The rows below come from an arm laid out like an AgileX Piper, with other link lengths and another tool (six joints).
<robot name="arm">
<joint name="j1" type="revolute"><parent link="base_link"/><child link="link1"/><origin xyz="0 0 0.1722" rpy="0 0 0"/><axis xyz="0 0 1"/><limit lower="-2.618" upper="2.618"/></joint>
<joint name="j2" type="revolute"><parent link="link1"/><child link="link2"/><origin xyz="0 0 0" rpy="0 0 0"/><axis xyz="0 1 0"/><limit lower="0" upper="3.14"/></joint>
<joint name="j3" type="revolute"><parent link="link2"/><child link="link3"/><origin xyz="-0.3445 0 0.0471" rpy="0 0 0"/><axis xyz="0 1 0"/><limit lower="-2.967" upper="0"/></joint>
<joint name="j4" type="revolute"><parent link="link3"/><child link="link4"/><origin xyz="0.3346 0 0.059" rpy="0 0 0"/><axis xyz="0.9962 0 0.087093"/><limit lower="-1.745" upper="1.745"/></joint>
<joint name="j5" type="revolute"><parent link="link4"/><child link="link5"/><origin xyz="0 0 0" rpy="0 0 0"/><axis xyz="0 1 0"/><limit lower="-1.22" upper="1.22"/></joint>
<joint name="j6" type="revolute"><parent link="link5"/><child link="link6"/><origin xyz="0.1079 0 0.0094" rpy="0 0 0"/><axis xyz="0.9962 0 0.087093"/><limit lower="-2.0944" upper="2.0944"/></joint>
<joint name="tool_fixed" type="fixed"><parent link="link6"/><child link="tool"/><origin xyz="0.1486 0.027 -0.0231" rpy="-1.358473 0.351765 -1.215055"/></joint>
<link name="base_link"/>
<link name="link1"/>
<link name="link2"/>
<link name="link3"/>
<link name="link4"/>
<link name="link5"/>
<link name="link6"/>
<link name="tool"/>
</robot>
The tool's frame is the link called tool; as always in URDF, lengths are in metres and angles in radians.
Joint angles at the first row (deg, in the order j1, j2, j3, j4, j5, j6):
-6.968, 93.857, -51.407, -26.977, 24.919, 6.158
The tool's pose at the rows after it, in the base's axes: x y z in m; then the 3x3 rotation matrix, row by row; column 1 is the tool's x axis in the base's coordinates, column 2 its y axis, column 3 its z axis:
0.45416 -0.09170 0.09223; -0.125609 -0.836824 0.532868; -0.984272 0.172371 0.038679; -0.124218 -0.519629 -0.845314
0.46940 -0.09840 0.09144; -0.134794 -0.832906 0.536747; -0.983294 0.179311 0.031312; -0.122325 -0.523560 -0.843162
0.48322 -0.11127 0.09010; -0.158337 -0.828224 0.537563; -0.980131 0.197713 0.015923; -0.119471 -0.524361 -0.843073
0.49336 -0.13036 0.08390; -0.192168 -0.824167 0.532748; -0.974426 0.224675 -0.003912; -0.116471 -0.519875 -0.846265
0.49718 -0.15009 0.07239; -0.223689 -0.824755 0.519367; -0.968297 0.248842 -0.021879; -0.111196 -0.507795 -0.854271
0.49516 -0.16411 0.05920; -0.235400 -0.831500 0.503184; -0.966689 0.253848 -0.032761; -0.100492 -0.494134 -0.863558
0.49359 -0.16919 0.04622; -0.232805 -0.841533 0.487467; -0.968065 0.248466 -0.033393; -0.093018 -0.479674 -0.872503
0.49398 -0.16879 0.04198; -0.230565 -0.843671 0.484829; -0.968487 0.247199 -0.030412; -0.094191 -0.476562 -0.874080
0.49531 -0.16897 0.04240; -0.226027 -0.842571 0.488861; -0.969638 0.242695 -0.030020; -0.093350 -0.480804 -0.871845
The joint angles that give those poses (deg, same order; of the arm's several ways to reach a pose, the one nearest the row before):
-6.968, 95.801, -53.986, -27.369, 25.096, 6.284
-7.478, 98.153, -56.806, -27.425, 25.335, 6.285
-8.627, 100.642, -59.876, -27.425, 25.944, 6.285
-10.490, 103.416, -62.630, -27.533, 26.283, 6.304
-12.463, 106.074, -64.454, -27.900, 26.282, 6.304
-13.876, 107.945, -64.841, -28.894, 25.671, 6.303
-14.378, 109.544, -64.906, -29.714, 25.022, 6.304
-14.378, 110.055, -64.907, -29.799, 24.677, 6.346
-14.379, 110.055, -64.907, -29.988, 24.359, 6.345

